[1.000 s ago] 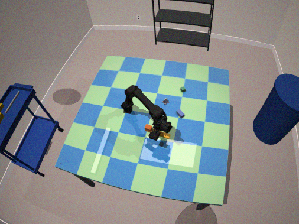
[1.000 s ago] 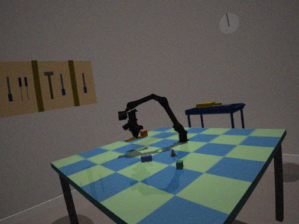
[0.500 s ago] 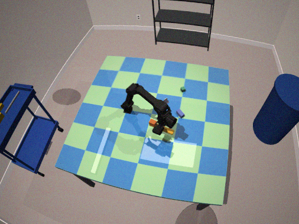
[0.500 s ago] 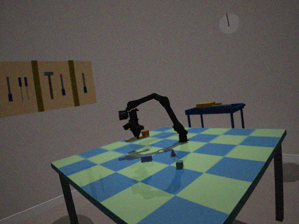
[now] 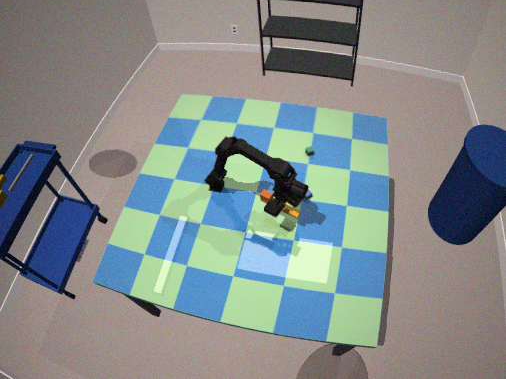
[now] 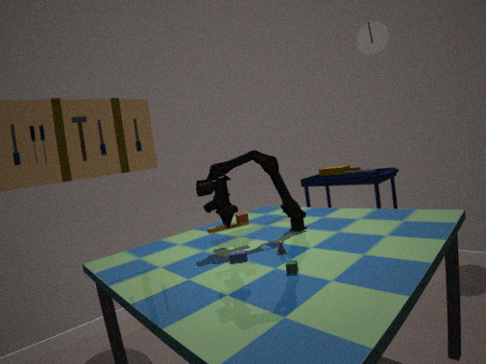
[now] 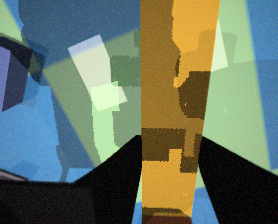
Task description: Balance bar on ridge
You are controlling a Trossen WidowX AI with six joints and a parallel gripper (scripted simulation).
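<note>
The purple block lies 15 cm to the left of my gripper tip, 8 cm below it and 8 cm ahead of it. Also, from my gripper tip: green block: 40 cm to the left, 8 cm below, 7 cm ahead.
</note>
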